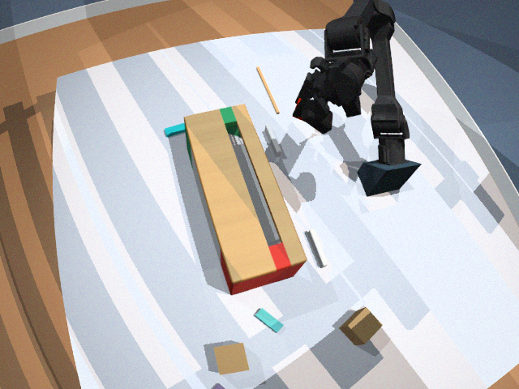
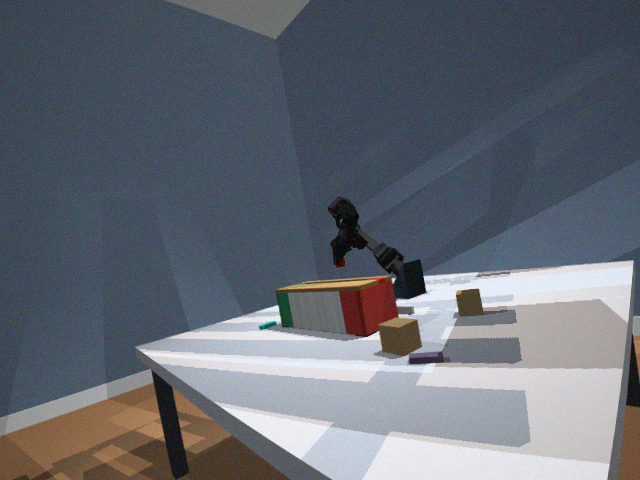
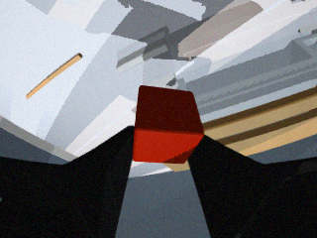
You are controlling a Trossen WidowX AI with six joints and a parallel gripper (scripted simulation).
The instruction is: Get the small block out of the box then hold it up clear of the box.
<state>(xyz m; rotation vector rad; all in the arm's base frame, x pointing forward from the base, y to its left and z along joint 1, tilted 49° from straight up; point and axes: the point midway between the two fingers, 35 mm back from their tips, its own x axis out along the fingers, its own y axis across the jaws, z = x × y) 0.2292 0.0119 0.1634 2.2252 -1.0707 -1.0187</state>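
Right now the red block is 10 mm behind my gripper tip, 10 mm to the left of it and 10 mm above it. Round my gripper tip: teal bar: 260 mm ahead, 120 mm to the right, 170 mm below; then box: 110 mm ahead, 120 mm to the left, 110 mm below; then purple bar: 280 mm ahead, 540 mm to the left, 170 mm below.
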